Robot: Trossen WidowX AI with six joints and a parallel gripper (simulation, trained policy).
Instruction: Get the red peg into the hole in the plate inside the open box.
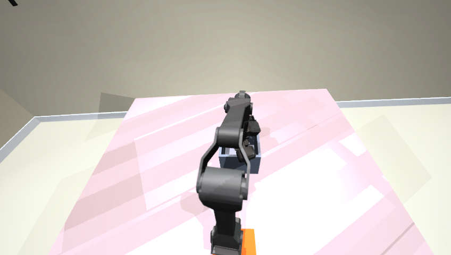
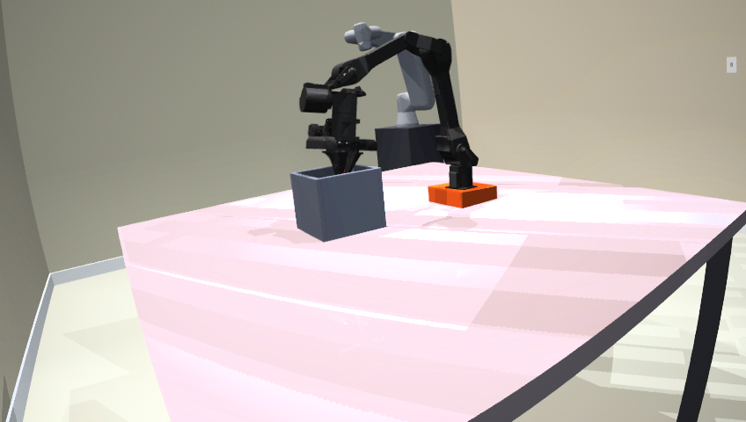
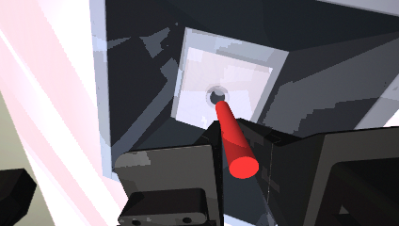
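The red peg lies 10 mm above my gripper tip.
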